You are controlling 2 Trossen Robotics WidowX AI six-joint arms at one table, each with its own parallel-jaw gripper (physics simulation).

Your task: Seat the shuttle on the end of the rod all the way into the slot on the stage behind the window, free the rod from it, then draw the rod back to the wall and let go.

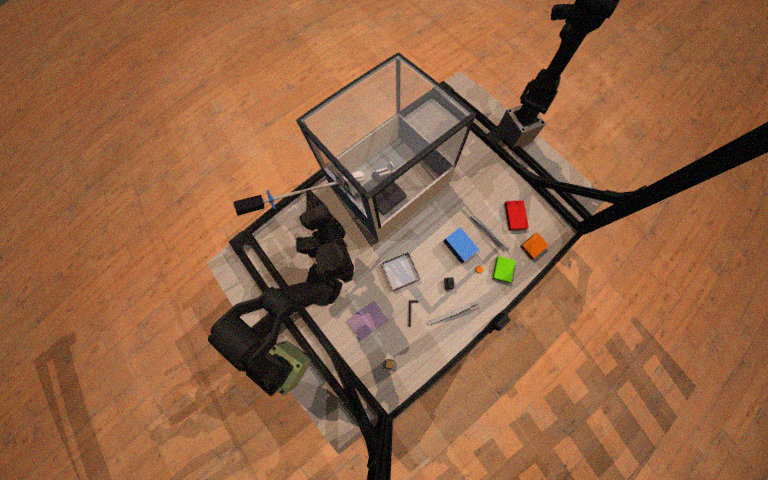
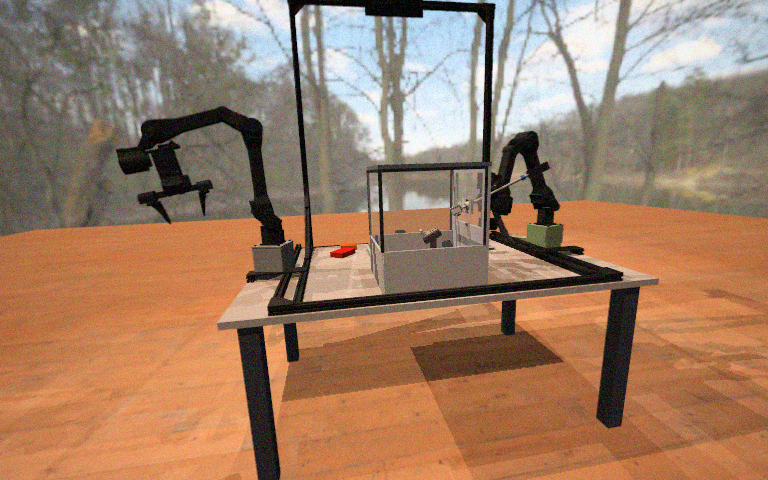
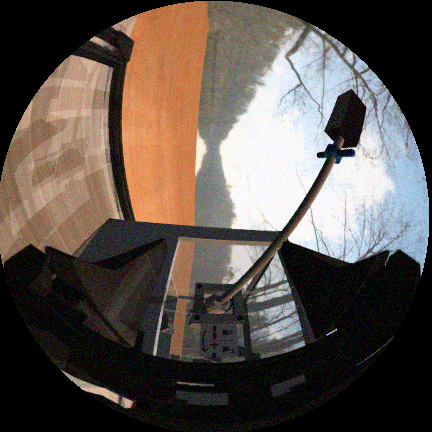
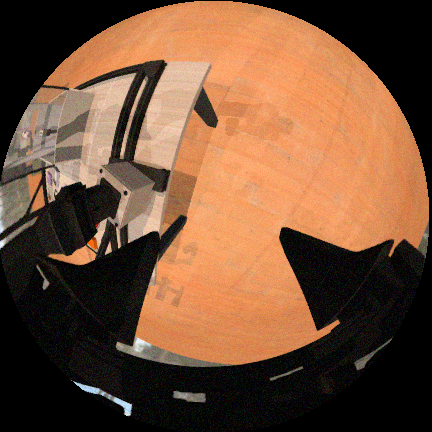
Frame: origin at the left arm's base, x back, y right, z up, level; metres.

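Seen in the pictures: left gripper, fingertip midpoint: (image 1: 314,197) (image 2: 494,204) (image 3: 226,246); right gripper, fingertip midpoint: (image 2: 188,219) (image 4: 221,235); left arm's base at its link origin: (image 1: 278,369) (image 2: 545,224); right arm's base at its link origin: (image 1: 526,116) (image 2: 273,243) (image 4: 107,197).
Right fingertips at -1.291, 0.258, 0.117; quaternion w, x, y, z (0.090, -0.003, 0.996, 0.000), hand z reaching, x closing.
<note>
Offsets run from my right fingertips to a thing's top centre, as dx, dy, dz. "pt": to the spot under its first point.
The rod (image 1: 308,190) (image 2: 504,187) (image 3: 306,202) slants through a square port {pt +0.788, -0.343, -0.012} (image 3: 198,303) in the window wall. Its black handle {+0.962, -0.452, +0.134} (image 1: 249,204) (image 3: 346,119) and blue collar {+0.924, -0.429, +0.097} (image 1: 271,199) (image 3: 336,153) are outside. A small pale piece {pt +0.742, -0.334, -0.007} (image 2: 456,210) is at the rod's inner end, near the wall; whether it is the shuttle is too small to tell. The grey stage (image 2: 432,235) stands lower inside, apart from it; its slot cannot be made out. My left gripper (image 1: 310,196) (image 3: 226,246) is open and empty outside the wall, below the rod. My right gripper (image 2: 186,217) (image 4: 221,235) is open and empty.
The clear case has a dark top frame {pt +0.621, -0.406, +0.136} (image 1: 348,91). A tray {+0.877, -0.117, -0.194} (image 1: 400,271), a purple sheet {+1.056, -0.128, -0.200} (image 1: 368,320), blue {+0.716, +0.007, -0.174} (image 1: 461,245), red {+0.528, +0.123, -0.194} (image 1: 516,215), orange {+0.594, +0.218, -0.194} (image 1: 534,246) and green blocks {+0.713, +0.160, -0.194} (image 1: 504,269), a hex key {+0.968, -0.020, -0.208} (image 1: 410,314) and tweezers {+0.907, +0.082, -0.188} (image 1: 453,314) lie on the table.
</note>
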